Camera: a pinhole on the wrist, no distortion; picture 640 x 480 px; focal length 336.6 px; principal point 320.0 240.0 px. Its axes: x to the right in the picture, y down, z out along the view. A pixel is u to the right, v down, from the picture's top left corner.
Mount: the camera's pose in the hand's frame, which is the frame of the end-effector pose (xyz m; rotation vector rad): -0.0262 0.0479 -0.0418 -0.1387 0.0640 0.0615
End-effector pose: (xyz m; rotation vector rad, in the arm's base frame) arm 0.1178 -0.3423 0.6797 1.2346 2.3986 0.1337
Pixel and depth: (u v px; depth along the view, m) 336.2 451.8 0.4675
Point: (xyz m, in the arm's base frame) 0.5800 -0.1385 0.4503
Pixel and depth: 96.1 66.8 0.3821
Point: 0.3208 -0.6423 0.3898
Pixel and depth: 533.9 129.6 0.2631
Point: 0.1349 -0.2329 0.4312
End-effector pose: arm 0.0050 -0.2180 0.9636 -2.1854 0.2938 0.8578
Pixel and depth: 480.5 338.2 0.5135
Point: -0.1523 -0.0878 0.4360
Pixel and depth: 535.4 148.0 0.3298
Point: 0.0168 -0.0135 0.6776
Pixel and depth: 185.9 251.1 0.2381
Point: -0.2096 -0.1376 0.8895
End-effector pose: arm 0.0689 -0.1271 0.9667 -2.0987 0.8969 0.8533
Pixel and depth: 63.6 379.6 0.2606
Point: -0.2528 0.0187 0.9560
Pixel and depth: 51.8 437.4 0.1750
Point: -0.1865 -0.0609 0.9669
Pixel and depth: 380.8 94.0 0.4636
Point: 0.0578 0.2269 0.6791
